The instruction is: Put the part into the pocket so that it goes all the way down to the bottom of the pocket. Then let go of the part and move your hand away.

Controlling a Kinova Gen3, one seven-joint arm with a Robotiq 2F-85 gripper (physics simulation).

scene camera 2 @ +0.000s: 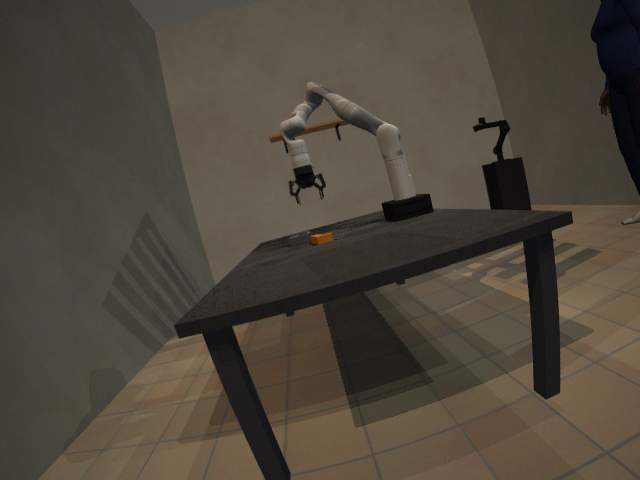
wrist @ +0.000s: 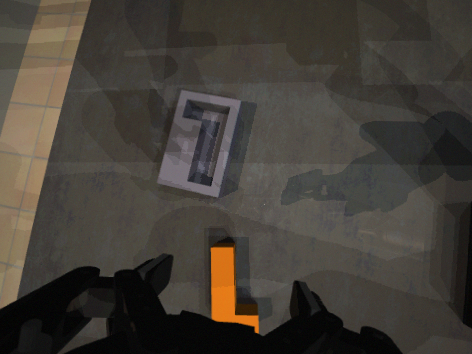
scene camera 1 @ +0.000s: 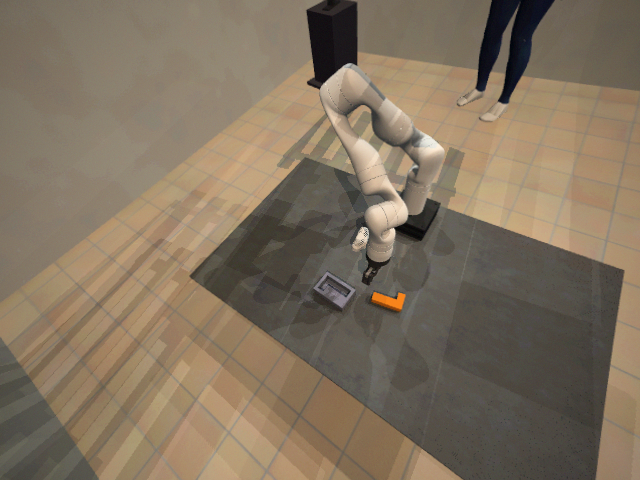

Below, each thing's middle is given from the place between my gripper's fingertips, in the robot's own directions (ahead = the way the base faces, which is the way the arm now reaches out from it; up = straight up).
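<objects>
Orange part point(wrist: 223, 257): 60 mm to the left of my hand, 10 mm behind it, 150 mm below it. Grey pocket block point(scene camera 1: 335, 291): 110 mm to the right of my hand, 100 mm ahead of it, 140 mm below it.
</objects>
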